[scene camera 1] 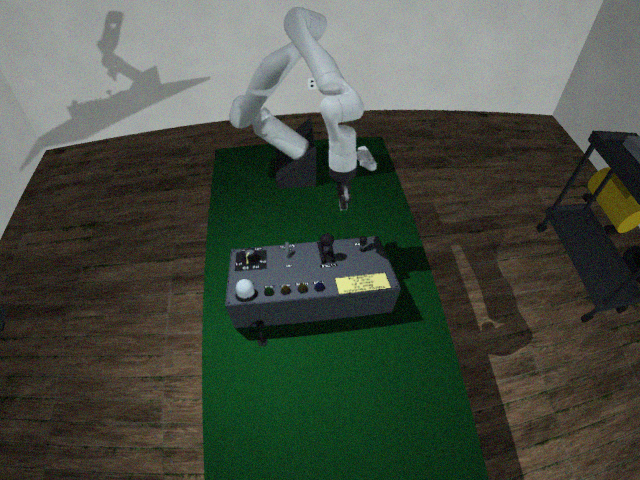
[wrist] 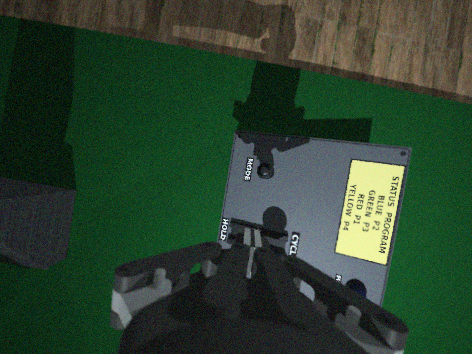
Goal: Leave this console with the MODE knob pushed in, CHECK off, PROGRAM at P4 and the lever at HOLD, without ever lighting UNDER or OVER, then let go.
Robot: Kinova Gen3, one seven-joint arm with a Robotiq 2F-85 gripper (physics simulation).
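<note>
The grey console lies on the green mat. My gripper is shut and empty. In the scene view it is raised beyond the console's back edge; in the wrist view its fingertips overlap the lever area and hide the lever. The black lever appears upright near its slot's back end; its exact position is unclear. The MODE knob is small and dark; its depth is unclear. The CHECK toggle stands left of the lever. The PROGRAM dial is at the back left; its setting is unreadable.
A white dome and several dark lamps, including a blue one, line the console's front. A yellow status card lists P4 as yellow. A black part is at its front left. A cart stands at right.
</note>
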